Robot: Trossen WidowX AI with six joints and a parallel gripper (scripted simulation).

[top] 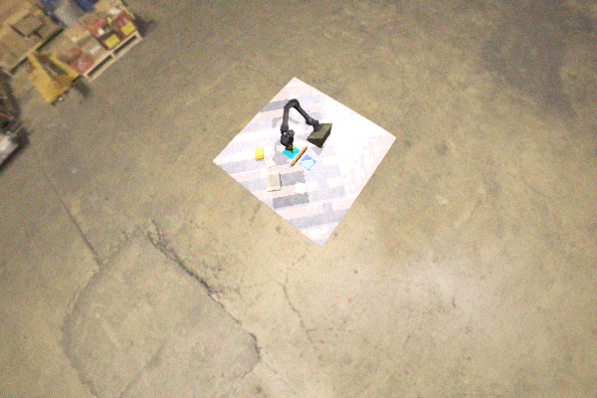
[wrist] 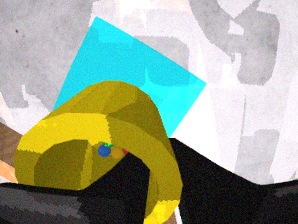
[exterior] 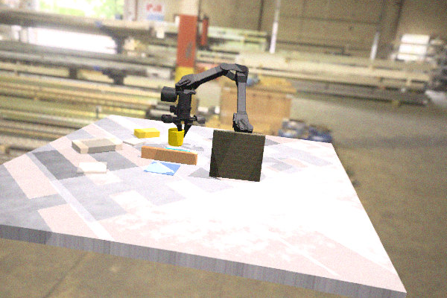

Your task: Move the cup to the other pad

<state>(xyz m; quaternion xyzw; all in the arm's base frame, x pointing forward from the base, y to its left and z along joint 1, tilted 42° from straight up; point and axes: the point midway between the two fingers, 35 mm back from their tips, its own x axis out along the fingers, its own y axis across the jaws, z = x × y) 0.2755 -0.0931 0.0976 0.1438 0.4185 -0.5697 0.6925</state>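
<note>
Right now my gripper tip is 3 cm short of the cyan pad, 1 cm to the right of it and 8 cm above it. The rest, counted from my gripper tip: yellow cup 2 cm ahead, 1 cm to the left; then marble 2 cm ahead, 3 cm to the left, 2 cm below; then wooden bar 3 cm ahead, 11 cm to the left, 6 cm below.
</note>
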